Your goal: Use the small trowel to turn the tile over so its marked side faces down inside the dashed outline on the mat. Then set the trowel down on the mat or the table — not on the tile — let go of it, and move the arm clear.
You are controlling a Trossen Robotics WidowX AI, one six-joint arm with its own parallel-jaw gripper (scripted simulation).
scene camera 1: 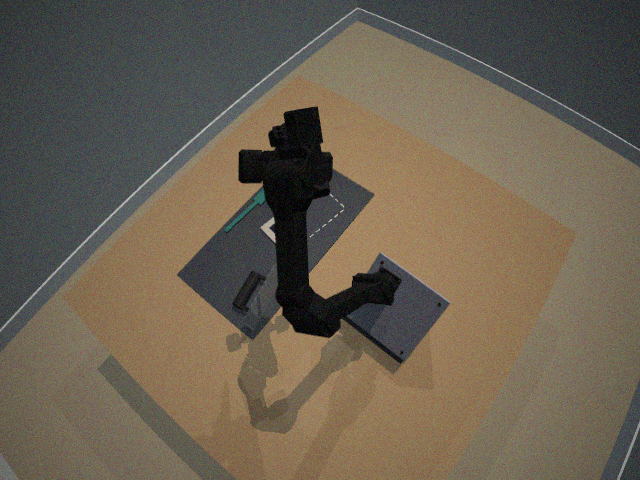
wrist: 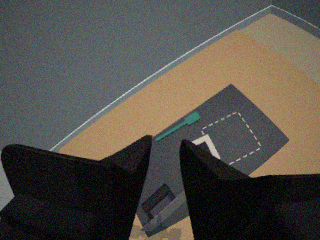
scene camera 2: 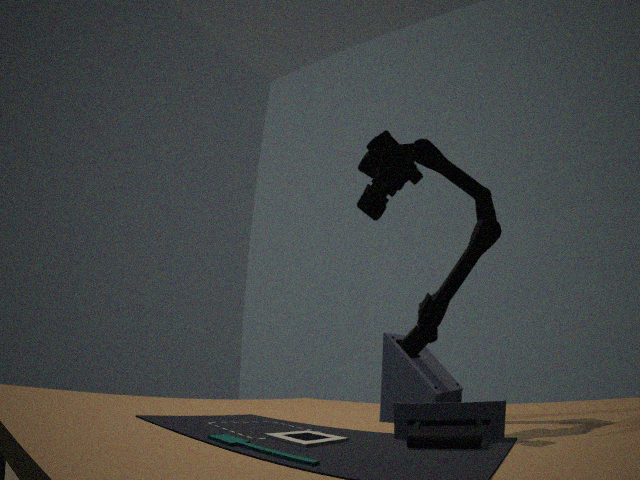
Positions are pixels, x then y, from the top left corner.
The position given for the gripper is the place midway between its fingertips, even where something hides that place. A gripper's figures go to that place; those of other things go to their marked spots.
Labels:
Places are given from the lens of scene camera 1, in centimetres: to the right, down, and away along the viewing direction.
gripper [scene camera 1: 271, 164]: -10, -16, 80
dark mat [scene camera 1: 218, 271]: -33, 10, 122

